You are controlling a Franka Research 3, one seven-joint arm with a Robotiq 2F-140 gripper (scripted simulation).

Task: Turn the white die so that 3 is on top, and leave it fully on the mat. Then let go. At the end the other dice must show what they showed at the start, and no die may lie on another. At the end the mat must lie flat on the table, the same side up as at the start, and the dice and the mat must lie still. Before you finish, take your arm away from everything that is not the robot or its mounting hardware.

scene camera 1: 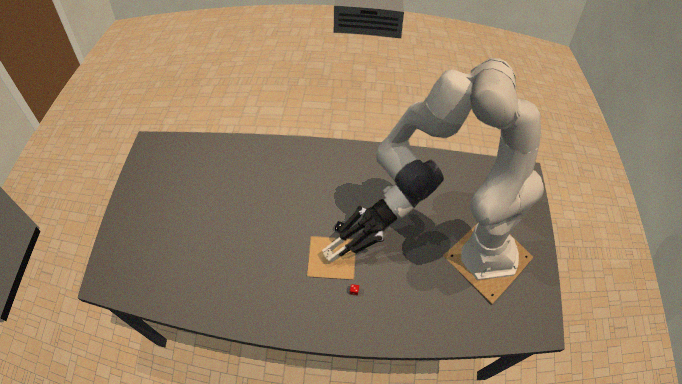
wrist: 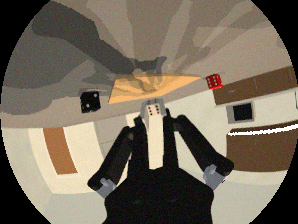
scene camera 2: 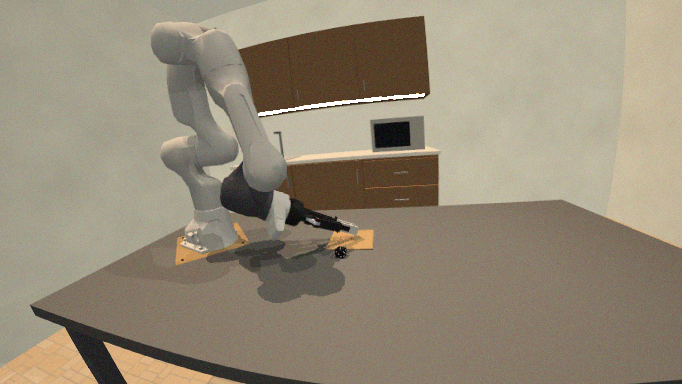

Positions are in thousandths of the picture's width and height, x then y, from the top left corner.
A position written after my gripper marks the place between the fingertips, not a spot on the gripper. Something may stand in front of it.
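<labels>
You can see my gripper in scene camera 1 (480,668), and it's visible in the wrist view (515,475) and in scene camera 2 (521,598) too. There's also a tan mat: look for it in scene camera 1 (467,694), in scene camera 2 (534,626) and in the wrist view (421,391).
</labels>
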